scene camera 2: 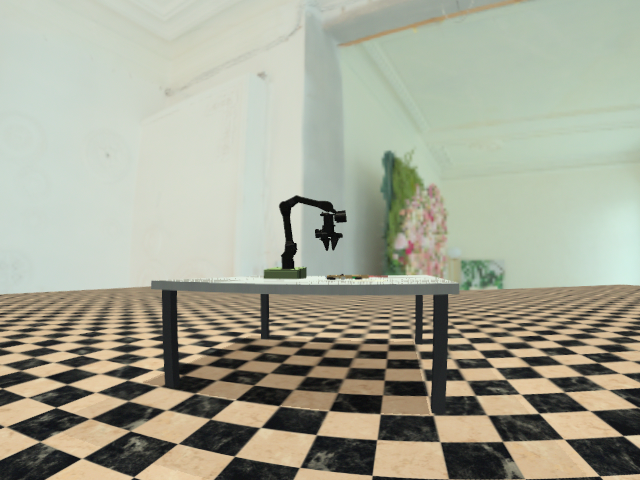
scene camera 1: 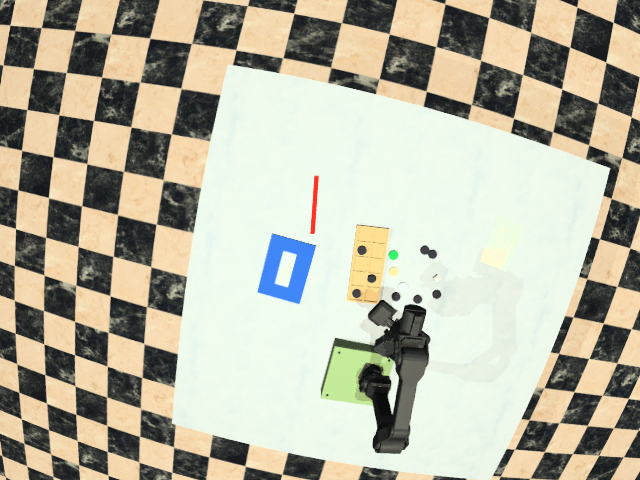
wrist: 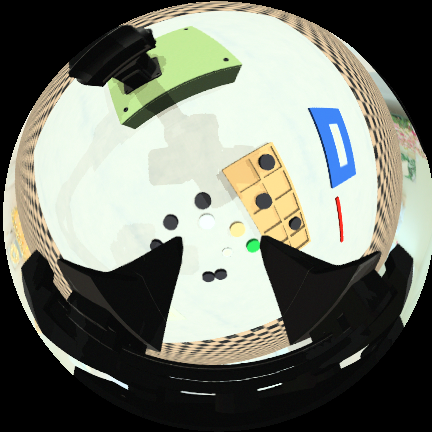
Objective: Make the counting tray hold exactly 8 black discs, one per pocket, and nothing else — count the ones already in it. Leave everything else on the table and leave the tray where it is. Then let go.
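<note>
The tan counting tray (scene camera 1: 379,235) (wrist: 242,175) has two columns of five pockets. Three black discs sit in it: one disc (scene camera 1: 361,250) (wrist: 295,223), another disc (scene camera 1: 371,278) (wrist: 263,201) and a third disc (scene camera 1: 356,293) (wrist: 266,162), each in its own pocket. Several loose black discs lie to the tray's right in scene camera 1: a touching or nearly touching pair (scene camera 1: 428,252) (wrist: 214,275), one disc (scene camera 1: 395,296) (wrist: 202,200), another (scene camera 1: 417,299) (wrist: 170,222) and one more (scene camera 1: 436,293) (wrist: 156,245), partly behind a finger in the wrist view. My gripper (scene camera 2: 330,250) (wrist: 221,241) is open and empty, high above the table.
Beside the tray lie a green disc (scene camera 1: 393,254) (wrist: 253,245), a yellow disc (scene camera 1: 393,271) (wrist: 237,229) and a white disc (scene camera 1: 403,286) (wrist: 206,221). A blue frame (scene camera 1: 267,263), a red bar (scene camera 1: 314,204), a pale yellow pad (scene camera 1: 501,245) and the arm's green base (scene camera 1: 343,372) also show.
</note>
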